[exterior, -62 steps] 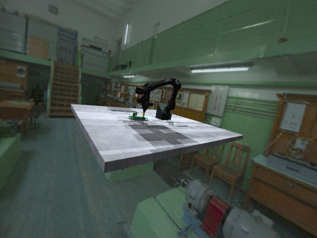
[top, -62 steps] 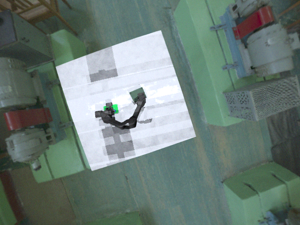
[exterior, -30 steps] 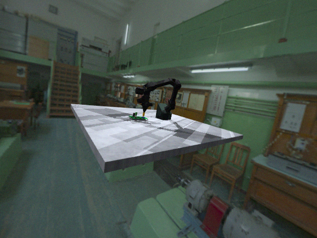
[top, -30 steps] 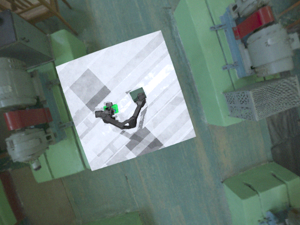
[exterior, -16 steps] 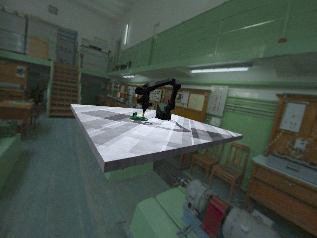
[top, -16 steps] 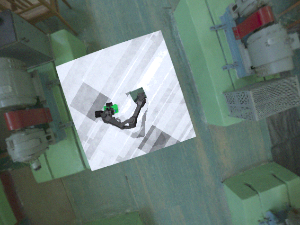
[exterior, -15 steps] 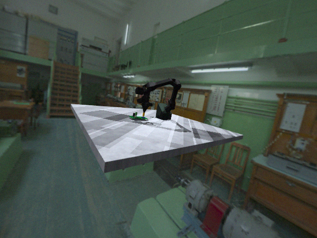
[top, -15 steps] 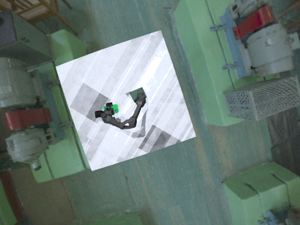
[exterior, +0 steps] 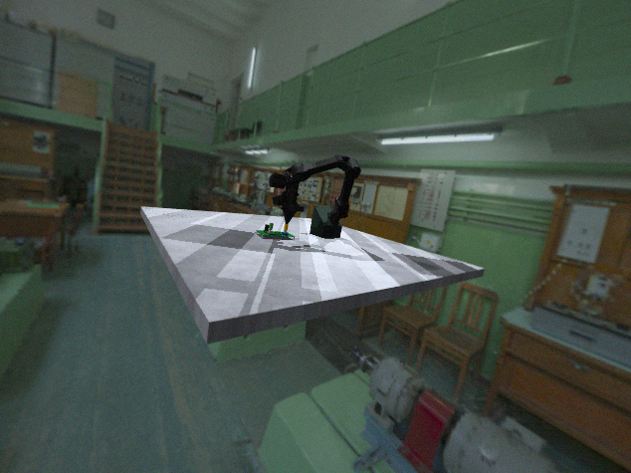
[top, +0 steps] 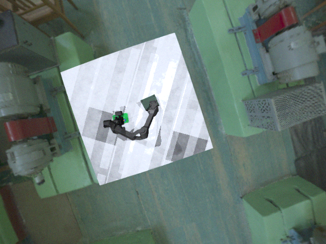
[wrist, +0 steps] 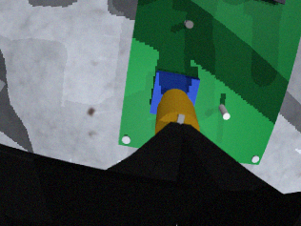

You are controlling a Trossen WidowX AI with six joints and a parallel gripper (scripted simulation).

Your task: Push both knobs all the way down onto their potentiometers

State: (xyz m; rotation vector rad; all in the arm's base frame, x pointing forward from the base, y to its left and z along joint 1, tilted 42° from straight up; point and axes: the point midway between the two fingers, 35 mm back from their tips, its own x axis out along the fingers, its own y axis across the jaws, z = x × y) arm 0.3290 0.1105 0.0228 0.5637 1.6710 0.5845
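Right now my gripper tip is 7 cm short of the green knob and 2 cm above it.
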